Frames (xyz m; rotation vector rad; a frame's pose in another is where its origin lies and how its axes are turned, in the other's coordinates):
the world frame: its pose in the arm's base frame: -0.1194 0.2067 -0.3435 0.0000 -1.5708 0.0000
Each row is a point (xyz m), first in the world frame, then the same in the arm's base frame.
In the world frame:
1: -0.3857 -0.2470 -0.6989
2: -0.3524 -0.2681 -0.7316
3: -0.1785 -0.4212 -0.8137
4: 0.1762 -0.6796 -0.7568
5: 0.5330 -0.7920 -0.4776
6: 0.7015 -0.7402 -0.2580
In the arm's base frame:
1: 0.5795 -0.0403 -0.7292
2: 0.6122 -0.0614 -0.6959
3: 0.6943 -0.2145 -0.5220
4: 0.6374 -0.4729 -0.1673
5: 0.3582 -0.5853 0.1895
6: 0.1386 -0.5335 0.3580

